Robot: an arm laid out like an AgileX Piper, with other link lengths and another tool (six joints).
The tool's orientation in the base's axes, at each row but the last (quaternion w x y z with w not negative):
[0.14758, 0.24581, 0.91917, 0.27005]
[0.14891, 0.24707, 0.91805, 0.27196]
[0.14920, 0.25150, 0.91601, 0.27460]
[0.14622, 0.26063, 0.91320, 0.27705]
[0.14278, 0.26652, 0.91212, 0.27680]
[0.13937, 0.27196, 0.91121, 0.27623]
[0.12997, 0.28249, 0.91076, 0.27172]
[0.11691, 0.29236, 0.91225, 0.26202]
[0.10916, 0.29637, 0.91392, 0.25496]
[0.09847, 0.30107, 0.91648, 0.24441]
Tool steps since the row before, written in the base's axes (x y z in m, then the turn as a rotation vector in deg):
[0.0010, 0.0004, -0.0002, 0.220, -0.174, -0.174]
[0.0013, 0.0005, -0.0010, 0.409, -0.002, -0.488]
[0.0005, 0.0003, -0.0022, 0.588, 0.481, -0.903]
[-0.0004, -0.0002, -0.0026, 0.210, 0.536, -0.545]
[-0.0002, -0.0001, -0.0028, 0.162, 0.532, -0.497]
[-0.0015, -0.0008, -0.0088, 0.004, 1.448, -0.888]
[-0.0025, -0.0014, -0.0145, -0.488, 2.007, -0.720]
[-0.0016, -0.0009, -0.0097, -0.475, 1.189, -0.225]
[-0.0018, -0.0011, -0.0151, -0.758, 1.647, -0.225]
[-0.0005, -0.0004, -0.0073, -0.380, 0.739, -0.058]
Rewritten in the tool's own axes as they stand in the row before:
[-0.0006, 0.0006, 0.0007, -0.252, -0.145, 0.156]
[-0.0007, 0.0003, 0.0016, -0.274, -0.129, 0.560]
[0.0000, -0.0009, 0.0021, -0.104, 0.048, 1.174]
[0.0005, -0.0018, 0.0018, 0.193, 0.147, 0.755]
[0.0004, -0.0018, 0.0021, 0.224, 0.152, 0.695]
[0.0017, -0.0063, 0.0062, 0.918, 0.500, 1.339]
[0.0024, -0.0103, 0.0103, 1.628, 0.764, 1.245]
[0.0013, -0.0067, 0.0071, 1.101, 0.475, 0.501]
[0.0015, -0.0097, 0.0117, 1.602, 0.656, 0.586]
[0.0004, -0.0042, 0.0060, 0.749, 0.296, 0.213]

